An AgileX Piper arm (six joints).
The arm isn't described. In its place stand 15 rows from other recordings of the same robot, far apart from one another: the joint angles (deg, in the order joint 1, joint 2, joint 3, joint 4, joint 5, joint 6), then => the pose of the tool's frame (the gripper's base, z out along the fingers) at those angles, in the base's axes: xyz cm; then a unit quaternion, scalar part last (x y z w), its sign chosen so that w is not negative.
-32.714 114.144 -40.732 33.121 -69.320 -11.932 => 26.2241, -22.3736, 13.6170, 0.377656, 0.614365, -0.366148, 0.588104
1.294 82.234 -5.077 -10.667 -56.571 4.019 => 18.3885, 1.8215, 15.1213, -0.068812, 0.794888, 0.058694, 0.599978
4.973 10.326 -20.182 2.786 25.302 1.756 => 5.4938, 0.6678, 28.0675, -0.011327, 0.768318, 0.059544, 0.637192
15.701 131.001 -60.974 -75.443 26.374 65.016 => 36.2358, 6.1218, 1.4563, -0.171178, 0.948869, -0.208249, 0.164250
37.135 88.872 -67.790 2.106 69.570 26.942 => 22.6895, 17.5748, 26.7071, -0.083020, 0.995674, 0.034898, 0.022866
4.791 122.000 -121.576 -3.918 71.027 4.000 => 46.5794, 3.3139, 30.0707, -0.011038, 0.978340, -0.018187, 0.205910
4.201 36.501 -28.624 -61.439 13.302 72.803 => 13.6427, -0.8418, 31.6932, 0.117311, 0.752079, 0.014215, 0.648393
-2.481 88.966 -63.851 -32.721 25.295 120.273 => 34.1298, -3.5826, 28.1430, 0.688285, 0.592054, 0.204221, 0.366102
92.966 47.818 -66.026 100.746 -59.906 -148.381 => 7.1634, 11.2369, 48.1685, -0.384141, 0.572528, 0.009840, 0.724258
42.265 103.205 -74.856 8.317 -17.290 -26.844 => 32.1891, 28.7253, 30.0030, -0.366333, 0.648107, 0.119489, 0.656871
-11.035 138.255 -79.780 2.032 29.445 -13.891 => 40.7182, -7.7790, 0.3497, -0.010000, 0.997998, -0.003891, 0.062333
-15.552 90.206 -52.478 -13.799 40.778 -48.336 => 27.4821, -9.1198, 20.2359, -0.352840, 0.920331, -0.152287, 0.072826
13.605 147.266 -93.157 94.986 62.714 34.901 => 43.9620, 18.9290, 4.1109, -0.570621, -0.567801, -0.475657, 0.354603
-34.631 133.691 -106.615 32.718 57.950 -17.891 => 42.1922, -24.0736, 14.8353, 0.265931, 0.927050, 0.188032, 0.185749
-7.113 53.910 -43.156 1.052 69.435 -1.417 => 13.8922, -1.5759, 28.2708, 0.051358, 0.990292, -0.000668, 0.129162
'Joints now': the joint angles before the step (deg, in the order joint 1, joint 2, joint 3, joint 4, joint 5, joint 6). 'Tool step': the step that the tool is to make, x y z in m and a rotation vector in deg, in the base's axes. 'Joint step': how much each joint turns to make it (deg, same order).
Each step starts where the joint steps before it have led.
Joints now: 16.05 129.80 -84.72 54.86 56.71 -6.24
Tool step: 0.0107 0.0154 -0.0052 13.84 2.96 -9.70
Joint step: 0.06 3.07 -0.01 20.01 0.17 -5.39
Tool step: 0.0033 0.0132 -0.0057 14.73 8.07 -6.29
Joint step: 0.49 3.61 0.02 16.87 6.72 -0.91
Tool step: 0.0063 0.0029 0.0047 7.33 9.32 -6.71
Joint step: 0.13 0.72 -0.02 8.59 1.79 7.03
